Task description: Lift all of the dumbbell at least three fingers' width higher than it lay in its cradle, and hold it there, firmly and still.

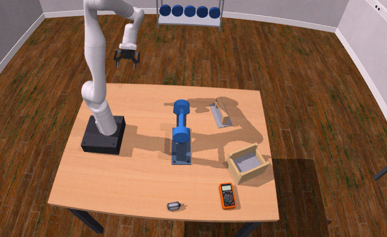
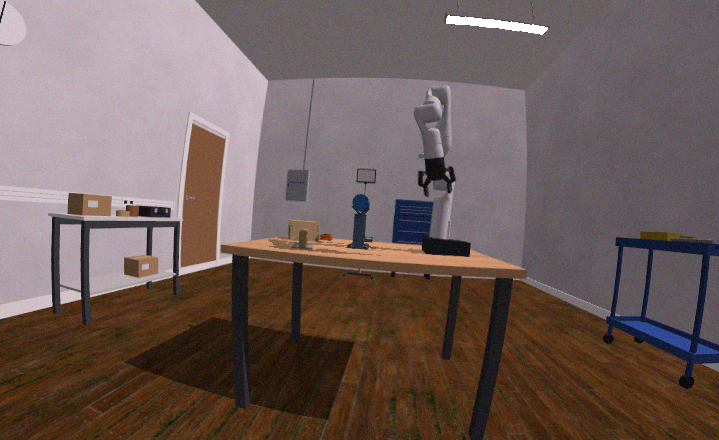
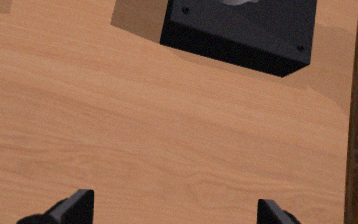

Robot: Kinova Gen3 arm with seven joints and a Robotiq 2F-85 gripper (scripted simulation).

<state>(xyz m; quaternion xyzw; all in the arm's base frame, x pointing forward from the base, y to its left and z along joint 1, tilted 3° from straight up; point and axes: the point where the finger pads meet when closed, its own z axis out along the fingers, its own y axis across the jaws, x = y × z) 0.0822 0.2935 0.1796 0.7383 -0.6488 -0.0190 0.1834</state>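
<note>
The blue dumbbell lies 34 cm to the right of my hand, 32 cm ahead of it and 4 cm below it. Also, from my hand: dark grey-blue cradle (34 cm to the right, 32 cm ahead, 17 cm below); wooden box (66 cm ahead, 48 cm to the right, 21 cm below).
</note>
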